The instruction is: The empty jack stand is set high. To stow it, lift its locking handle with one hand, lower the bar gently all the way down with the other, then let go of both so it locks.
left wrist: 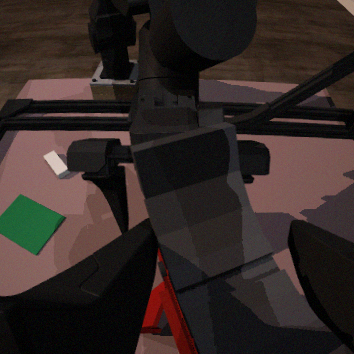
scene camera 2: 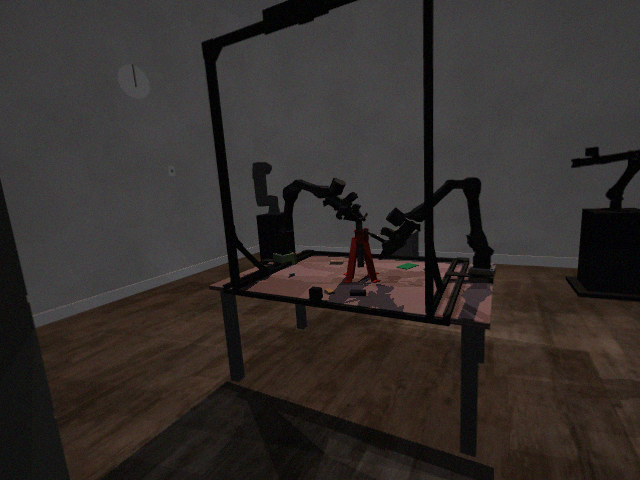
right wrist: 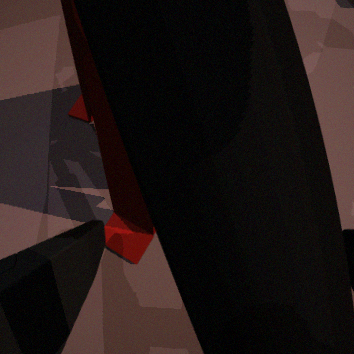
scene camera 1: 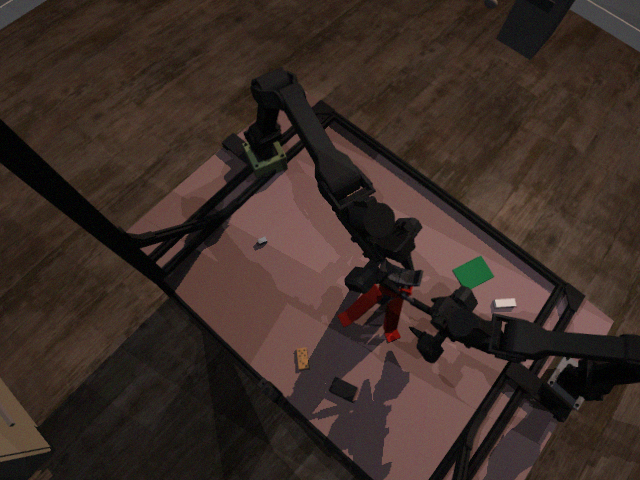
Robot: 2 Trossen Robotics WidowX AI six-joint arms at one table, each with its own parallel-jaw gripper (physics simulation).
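Note:
The red jack stand stands mid-table on its splayed legs. Its grey saddle tops the dark bar and sits close above the red frame. My left gripper is shut on the bar just under the saddle. The thin black locking handle sticks out toward my right arm. My right gripper is open wide beside the stand, around the handle's end. In the right wrist view a dark shape fills the middle, with a red leg and foot beside it.
A green square and a white block lie behind the right gripper. A tan block, a black block and a small white piece lie on the pink table. Black frame rails border it.

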